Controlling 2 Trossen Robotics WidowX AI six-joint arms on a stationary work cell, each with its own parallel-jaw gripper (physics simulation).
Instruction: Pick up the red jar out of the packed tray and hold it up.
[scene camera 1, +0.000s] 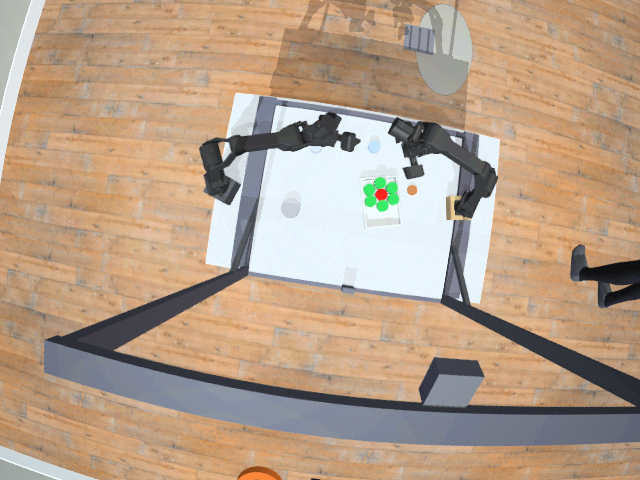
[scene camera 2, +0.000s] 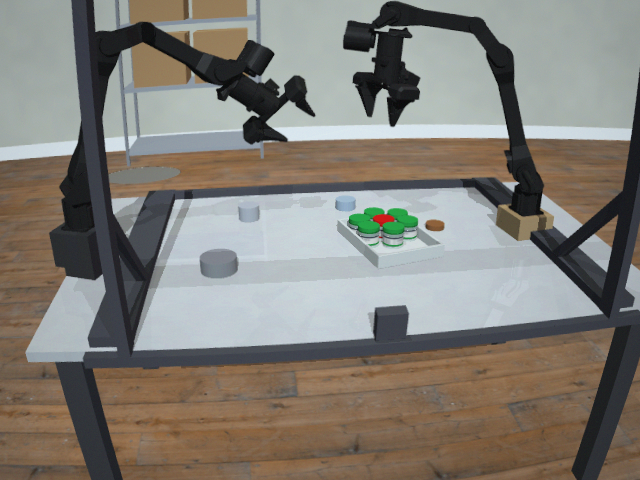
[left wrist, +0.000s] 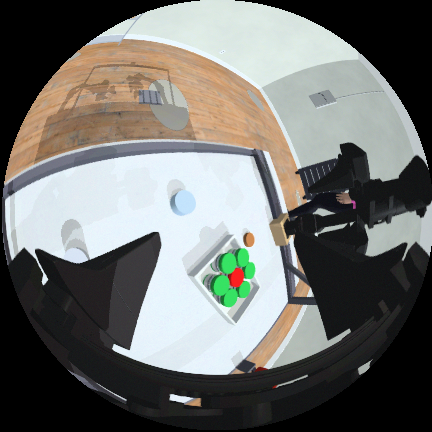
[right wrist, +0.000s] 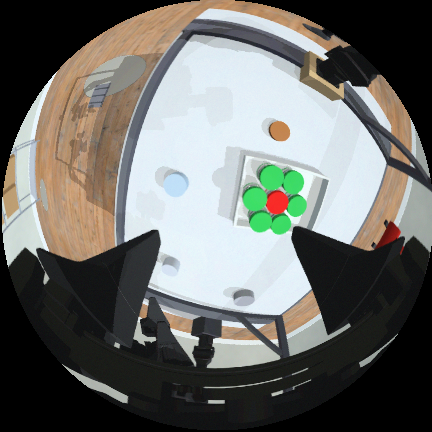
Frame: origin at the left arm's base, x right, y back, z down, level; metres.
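Seen in the pictures: left gripper, fingertip midpoint: (scene camera 2: 300, 128) (left wrist: 229, 238) (right wrist: 155, 307); right gripper, fingertip midpoint: (scene camera 1: 400, 155) (scene camera 2: 380, 121) (left wrist: 313, 215) (right wrist: 227, 235); left arm's base, link origin: (scene camera 1: 219, 186) (scene camera 2: 81, 225) (right wrist: 205, 336); right arm's base, link origin: (scene camera 1: 461, 207) (scene camera 2: 526, 210) (left wrist: 286, 227) (right wrist: 327, 72).
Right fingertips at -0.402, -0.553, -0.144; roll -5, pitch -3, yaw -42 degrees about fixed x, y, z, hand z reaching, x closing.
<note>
Pixels of each thing's middle, then the offset from my right fingertips to it, as dx, dy, dz.
- red-lidded jar, body centre: (right wrist: 274, 198) (scene camera 2: 383, 227) (left wrist: 230, 276) (scene camera 1: 380, 195) +0.114, -0.028, +0.213
- white tray, body centre: (scene camera 2: 388, 243) (right wrist: 281, 196) (left wrist: 227, 282) (scene camera 1: 380, 202) +0.137, -0.044, +0.240
- light blue cylinder, body centre: (left wrist: 182, 202) (right wrist: 175, 183) (scene camera 2: 345, 203) (scene camera 1: 374, 147) -0.057, +0.090, +0.228
- brown disc, body centre: (right wrist: 279, 130) (scene camera 2: 434, 225) (left wrist: 248, 239) (scene camera 1: 412, 190) +0.023, -0.140, +0.234
- wide grey cylinder, body centre: (scene camera 2: 218, 263) (right wrist: 243, 297) (scene camera 1: 290, 208) +0.343, +0.269, +0.225
The red-lidded jar (scene camera 1: 381, 194) (scene camera 2: 383, 220) (left wrist: 236, 277) (right wrist: 277, 202) stands upright in the white tray (scene camera 1: 382, 225) (scene camera 2: 410, 255) (left wrist: 211, 298) (right wrist: 240, 190). Several green-lidded jars (scene camera 1: 382, 205) (scene camera 2: 392, 235) (left wrist: 228, 298) (right wrist: 271, 177) ring it closely and hide most of its body. My left gripper (scene camera 2: 299, 127) (left wrist: 229, 238) is open and empty, high above the table and left of the tray in scene camera 2. My right gripper (scene camera 2: 381, 120) (right wrist: 227, 235) is open and empty, pointing down high above the table, nearer the tray.
A light blue cylinder (scene camera 1: 374, 146) (scene camera 2: 345, 203) stands behind the tray. A brown disc (scene camera 1: 412, 190) (scene camera 2: 434, 225) lies right of it. A wide grey cylinder (scene camera 1: 290, 208) (scene camera 2: 218, 263) and a smaller one (scene camera 2: 248, 211) stand at the left. Dark frame posts stand around the table.
</note>
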